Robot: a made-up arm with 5 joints. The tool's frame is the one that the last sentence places.
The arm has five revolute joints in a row. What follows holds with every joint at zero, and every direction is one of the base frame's.
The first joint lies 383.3 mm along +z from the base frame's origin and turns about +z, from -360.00 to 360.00 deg.
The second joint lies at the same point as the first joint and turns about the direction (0, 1, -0.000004), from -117.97 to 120.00 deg.
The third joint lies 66.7 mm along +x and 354.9 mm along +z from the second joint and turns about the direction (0, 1, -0.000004), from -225.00 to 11.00 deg.
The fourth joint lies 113.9 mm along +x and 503.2 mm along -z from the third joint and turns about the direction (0, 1, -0.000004), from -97.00 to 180.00 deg.
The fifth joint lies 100.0 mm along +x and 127.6 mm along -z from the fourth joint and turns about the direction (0, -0.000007, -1), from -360.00 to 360.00 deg.
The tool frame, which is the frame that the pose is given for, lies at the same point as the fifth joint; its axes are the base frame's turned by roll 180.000, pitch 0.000 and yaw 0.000 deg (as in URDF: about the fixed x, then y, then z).
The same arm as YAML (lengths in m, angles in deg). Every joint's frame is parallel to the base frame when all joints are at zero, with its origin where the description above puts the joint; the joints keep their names.
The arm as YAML. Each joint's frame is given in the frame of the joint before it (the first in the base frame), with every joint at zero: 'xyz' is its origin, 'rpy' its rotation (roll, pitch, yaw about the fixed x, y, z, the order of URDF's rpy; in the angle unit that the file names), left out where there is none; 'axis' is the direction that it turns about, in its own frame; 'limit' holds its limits. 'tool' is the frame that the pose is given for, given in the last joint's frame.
units:
  length: m
  angle: deg
joints:
  - name: joint 1
    type: revolute
    origin:
      xyz: [0.0, 0.0, 0.3833]
    axis: "+z"
    limit:
      lower: -360.0
      upper: 360.0
  - name: joint 2
    type: revolute
    origin:
      xyz: [0.0, 0.0, 0.0]
    axis: "+y"
    limit:
      lower: -117.97
      upper: 120.0
  - name: joint 3
    type: revolute
    origin:
      xyz: [0.0667, 0.0, 0.3549]
    axis: "+y"
    limit:
      lower: -225.0
      upper: 11.0
  - name: joint 4
    type: revolute
    origin:
      xyz: [0.1139, 0.0, -0.5032]
    axis: "+y"
    limit:
      lower: -97.0
      upper: 180.0
  - name: joint 5
    type: revolute
    origin:
      xyz: [0.1, 0.0, -0.1276]
    axis: "-z"
    limit:
      lower: -360.0
      upper: 360.0
tool:
  origin:
    xyz: [0.0, 0.0, 0.0]
    rpy: [180.0, 0.0, 0.0]

